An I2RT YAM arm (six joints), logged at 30 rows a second.
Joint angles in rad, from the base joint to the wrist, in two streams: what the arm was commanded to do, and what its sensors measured. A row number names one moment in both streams.
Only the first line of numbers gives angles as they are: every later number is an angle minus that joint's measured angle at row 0.
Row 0, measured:
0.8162 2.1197 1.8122 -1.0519 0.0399 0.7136
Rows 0 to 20, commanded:
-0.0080 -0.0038 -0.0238 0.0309 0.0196 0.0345
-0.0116 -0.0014 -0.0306 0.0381 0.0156 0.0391
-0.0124 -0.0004 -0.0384 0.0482 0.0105 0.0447
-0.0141 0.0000 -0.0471 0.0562 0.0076 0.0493
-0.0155 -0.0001 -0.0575 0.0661 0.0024 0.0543
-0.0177 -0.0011 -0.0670 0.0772 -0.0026 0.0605
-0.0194 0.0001 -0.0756 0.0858 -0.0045 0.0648
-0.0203 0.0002 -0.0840 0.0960 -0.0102 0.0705
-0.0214 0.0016 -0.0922 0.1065 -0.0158 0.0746
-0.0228 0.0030 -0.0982 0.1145 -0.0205 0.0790
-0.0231 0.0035 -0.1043 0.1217 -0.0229 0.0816
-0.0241 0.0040 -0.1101 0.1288 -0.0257 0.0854
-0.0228 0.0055 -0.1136 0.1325 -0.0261 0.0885
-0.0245 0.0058 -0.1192 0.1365 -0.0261 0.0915
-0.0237 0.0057 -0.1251 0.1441 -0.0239 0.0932
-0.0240 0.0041 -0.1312 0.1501 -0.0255 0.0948
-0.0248 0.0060 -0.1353 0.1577 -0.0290 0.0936
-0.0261 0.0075 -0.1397 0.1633 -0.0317 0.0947
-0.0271 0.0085 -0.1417 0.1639 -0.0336 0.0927
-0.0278 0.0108 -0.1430 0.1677 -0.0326 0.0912
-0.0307 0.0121 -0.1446 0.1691 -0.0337 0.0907
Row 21, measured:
-0.0214 0.0011 -0.1312 0.1560 -0.0317 0.0812
